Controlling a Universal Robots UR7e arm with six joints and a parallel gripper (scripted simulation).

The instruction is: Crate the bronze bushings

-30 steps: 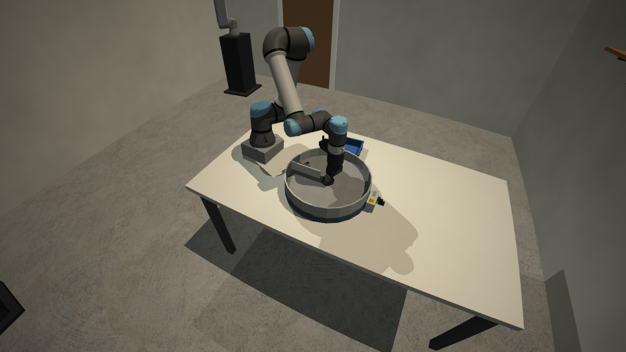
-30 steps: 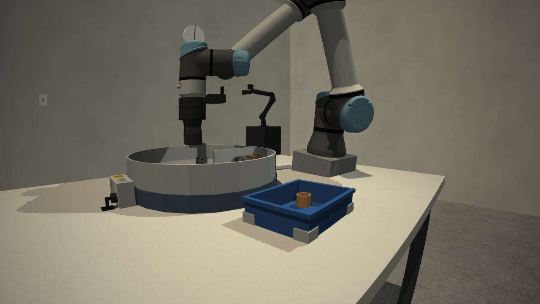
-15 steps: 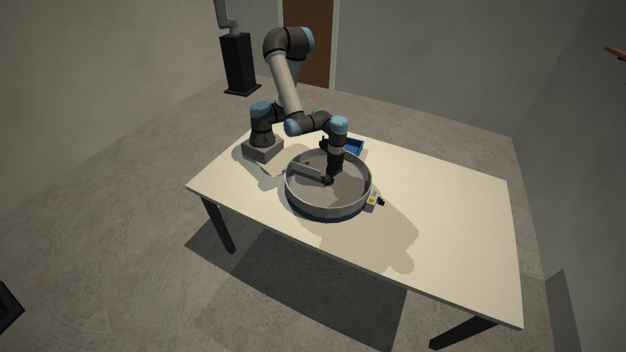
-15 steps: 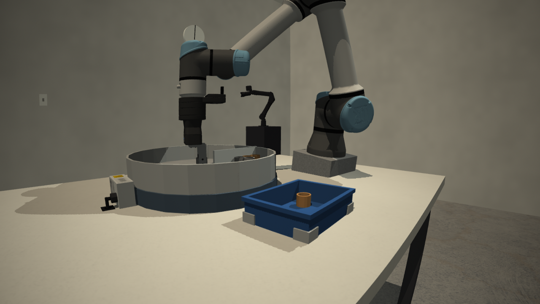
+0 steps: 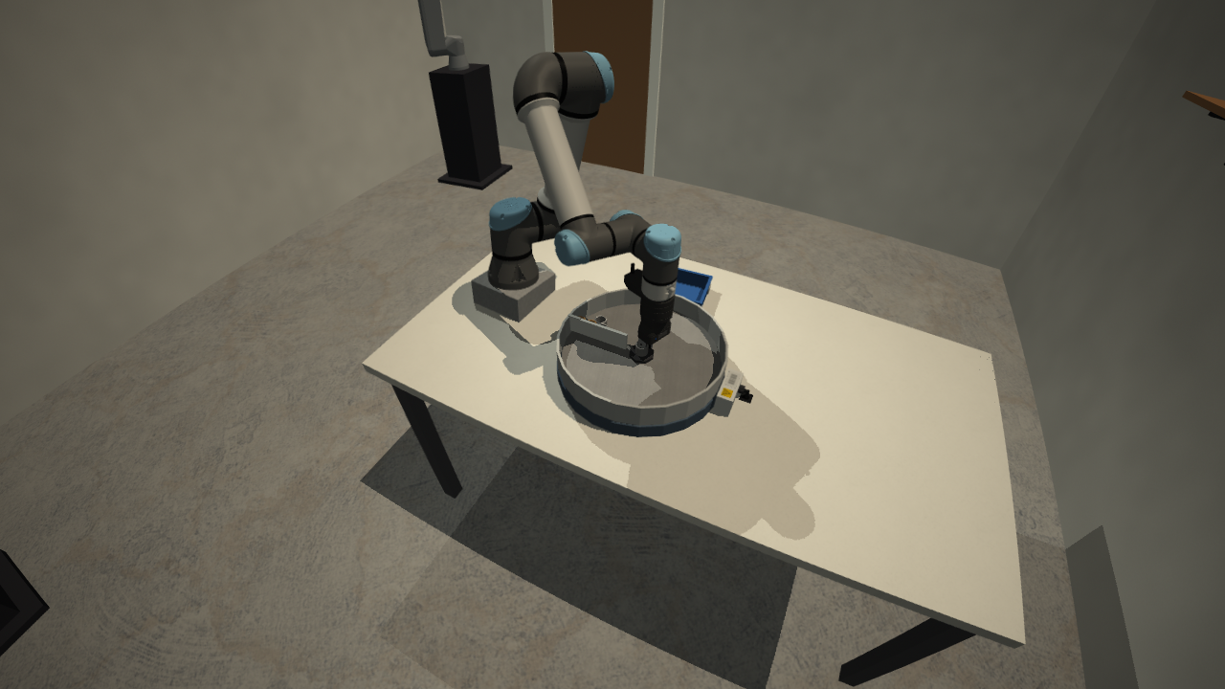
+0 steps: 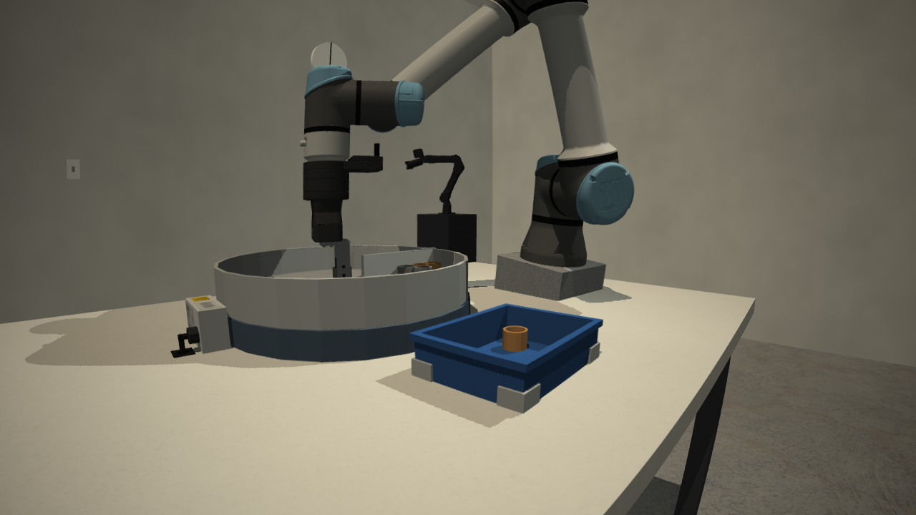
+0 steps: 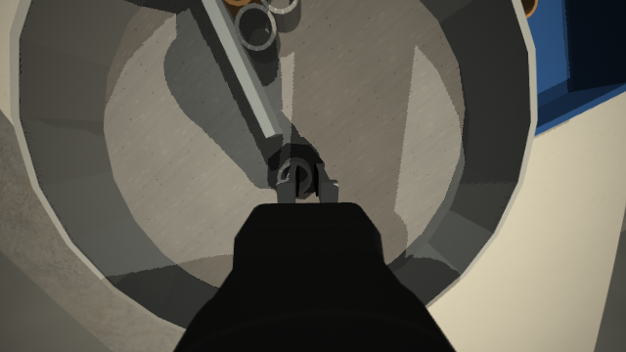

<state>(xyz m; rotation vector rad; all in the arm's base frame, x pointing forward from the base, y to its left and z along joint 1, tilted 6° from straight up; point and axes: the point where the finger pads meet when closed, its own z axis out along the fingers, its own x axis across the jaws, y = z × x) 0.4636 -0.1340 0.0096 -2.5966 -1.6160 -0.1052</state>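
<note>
The turning table is 30 mm below my hand, 10 mm to the right of it and 10 mm ahead of it. From my hand the other things lie so: blue crate 330 mm to the left, 60 mm below, 10 mm behind.
</note>
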